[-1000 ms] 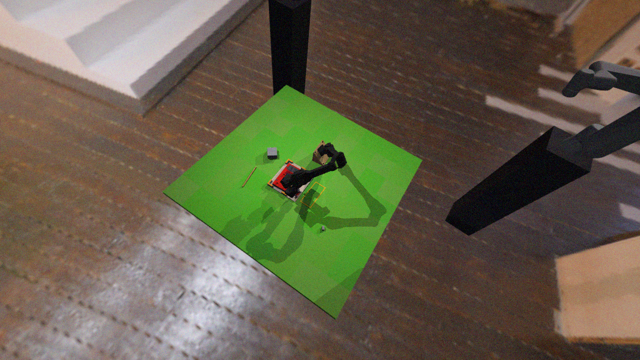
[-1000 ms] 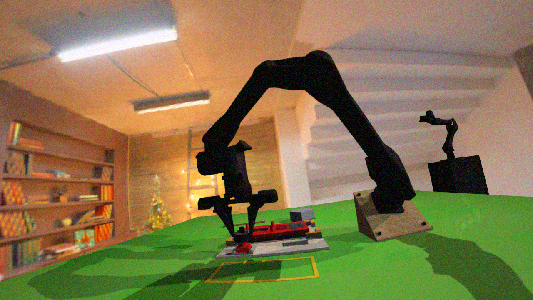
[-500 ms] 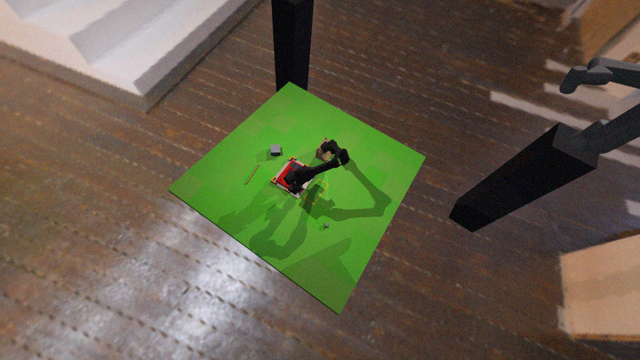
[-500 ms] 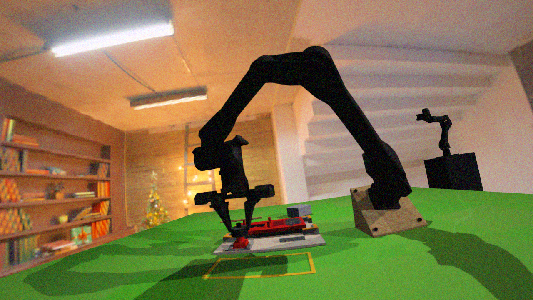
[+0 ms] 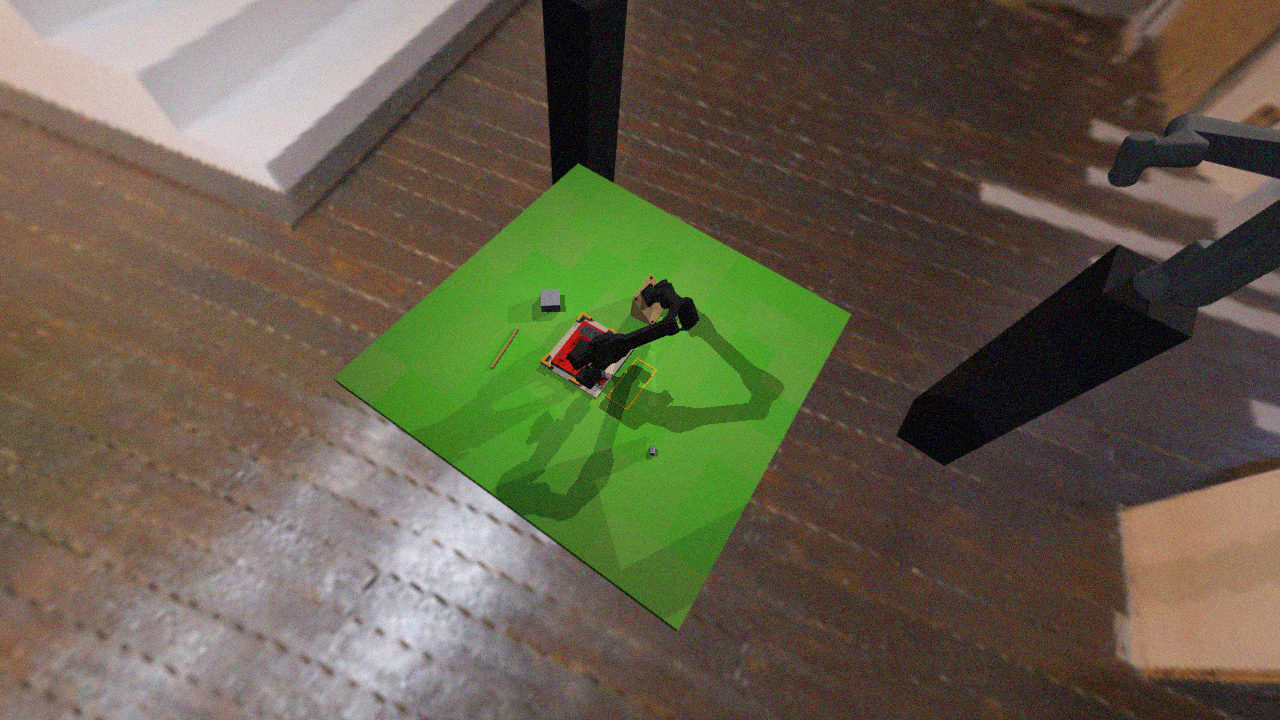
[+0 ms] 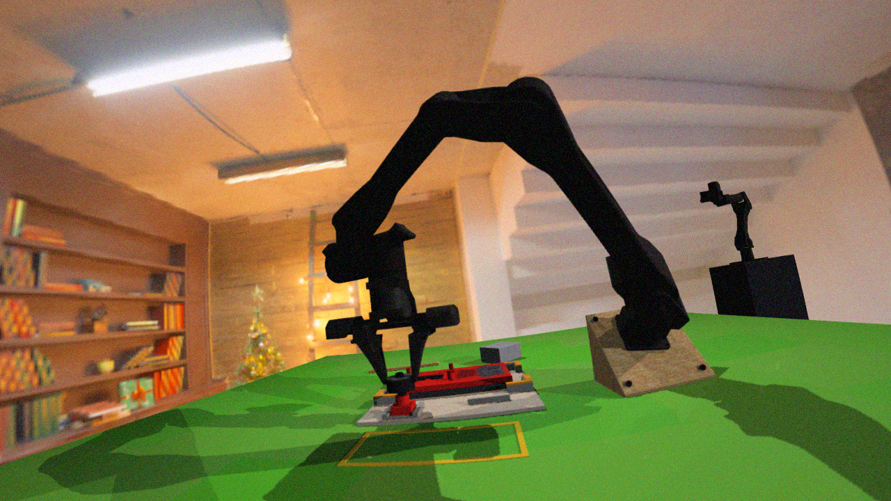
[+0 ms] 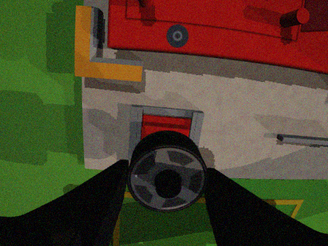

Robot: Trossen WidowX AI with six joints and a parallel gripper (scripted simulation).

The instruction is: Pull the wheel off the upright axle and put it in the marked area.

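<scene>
The grey base plate lies 5 cm behind my gripper tip, 10 cm to the right of it and 4 cm below it. Also, from my gripper tip: grey cube 14 cm behind, 33 cm to the right, 3 cm below.
</scene>
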